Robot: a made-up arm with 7 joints. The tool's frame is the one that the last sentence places.
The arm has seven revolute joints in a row. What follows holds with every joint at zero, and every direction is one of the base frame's. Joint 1 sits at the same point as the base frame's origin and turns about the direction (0, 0.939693, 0.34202), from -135.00 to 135.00 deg. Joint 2 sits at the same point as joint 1 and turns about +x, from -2.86 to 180.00 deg. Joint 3 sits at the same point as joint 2 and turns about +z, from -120.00 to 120.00 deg. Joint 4 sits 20.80 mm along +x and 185.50 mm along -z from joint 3 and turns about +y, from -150.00 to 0.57 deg. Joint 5 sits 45.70 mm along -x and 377.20 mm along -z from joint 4 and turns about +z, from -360.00 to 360.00 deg. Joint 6 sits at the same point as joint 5 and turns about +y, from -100.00 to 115.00 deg. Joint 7 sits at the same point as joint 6 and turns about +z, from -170.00 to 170.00 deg. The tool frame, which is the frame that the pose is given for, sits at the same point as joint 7; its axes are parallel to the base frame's.
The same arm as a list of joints. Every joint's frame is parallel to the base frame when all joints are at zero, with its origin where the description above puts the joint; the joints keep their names.
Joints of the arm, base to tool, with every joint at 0 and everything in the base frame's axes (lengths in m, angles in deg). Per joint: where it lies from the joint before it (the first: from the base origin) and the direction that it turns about. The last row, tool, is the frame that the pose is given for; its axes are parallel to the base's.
joint 1: xyz 0 0 0 axis 0 0.9397 0.342
joint 2: xyz 0 0 0 axis 1 0 0
joint 3: xyz 0 0 0 axis 0 0 1
joint 4: xyz 0.0208 0 -0.1855 axis 0 1 0
joint 5: xyz -0.0457 0 -0.3772 axis 0 0 1
joint 6: xyz 0 0 0 axis 0 1 0
joint 7: xyz 0 0 0 axis 0 0 1
tool: xyz 0 0 0
Joint limits (deg, base to tool): -135..135 -2.86..180 -120..120 -150..0.57 -360..360 -100..115 -170..170

